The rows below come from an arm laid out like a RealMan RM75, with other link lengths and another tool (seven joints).
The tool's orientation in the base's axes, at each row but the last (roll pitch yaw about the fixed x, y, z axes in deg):
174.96, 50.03, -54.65
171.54, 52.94, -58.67
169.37, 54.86, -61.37
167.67, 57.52, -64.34
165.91, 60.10, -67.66
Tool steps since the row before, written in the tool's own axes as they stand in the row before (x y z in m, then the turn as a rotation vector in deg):
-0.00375, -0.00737, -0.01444, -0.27, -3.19, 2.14
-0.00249, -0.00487, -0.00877, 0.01, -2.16, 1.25
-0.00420, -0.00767, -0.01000, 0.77, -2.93, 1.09
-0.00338, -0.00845, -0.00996, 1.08, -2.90, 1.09
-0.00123, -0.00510, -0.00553, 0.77, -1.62, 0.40
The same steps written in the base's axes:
0.01172, -0.00164, 0.01170, 1.27, 3.38, -1.34
0.00774, -0.00097, 0.00678, 1.03, 2.07, -0.94
0.01037, 0.00058, 0.00828, 1.93, 2.05, -1.56
0.01147, 0.00011, 0.00711, 1.98, 1.88, -1.82
0.00695, -0.00035, 0.00312, 1.25, 0.83, -1.06

